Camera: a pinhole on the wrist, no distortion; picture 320 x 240 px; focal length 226.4 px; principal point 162.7 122.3 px. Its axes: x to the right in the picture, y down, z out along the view. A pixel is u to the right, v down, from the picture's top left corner.
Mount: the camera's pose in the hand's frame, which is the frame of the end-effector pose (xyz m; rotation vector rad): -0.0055 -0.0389 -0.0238 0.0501 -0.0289 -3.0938
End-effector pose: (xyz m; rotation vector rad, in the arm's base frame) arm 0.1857 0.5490 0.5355 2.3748 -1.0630 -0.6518
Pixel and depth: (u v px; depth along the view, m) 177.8 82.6 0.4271
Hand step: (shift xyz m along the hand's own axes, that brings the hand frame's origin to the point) -0.0515 0.0422 0.4006
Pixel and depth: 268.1 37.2 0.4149
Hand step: -0.2193 0.1151 0.3816
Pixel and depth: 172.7 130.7 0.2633
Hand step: -0.0253 -0.0445 0.2391
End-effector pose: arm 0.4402 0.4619 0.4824 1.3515 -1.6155 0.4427
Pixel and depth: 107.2 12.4 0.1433
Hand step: 0.0216 0.0348 0.1192
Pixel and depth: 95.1 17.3 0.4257
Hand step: 0.0982 0.1719 0.4018
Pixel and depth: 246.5 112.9 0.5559
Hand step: -0.2302 -0.0157 0.5247
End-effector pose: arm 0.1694 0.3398 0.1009 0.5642 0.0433 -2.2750
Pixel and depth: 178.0 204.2 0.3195
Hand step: -0.0321 -0.1496 0.2970
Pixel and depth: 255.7 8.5 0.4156
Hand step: -0.1994 0.1691 0.3820
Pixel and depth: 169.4 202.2 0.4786
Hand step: -0.0274 -0.1997 0.4573
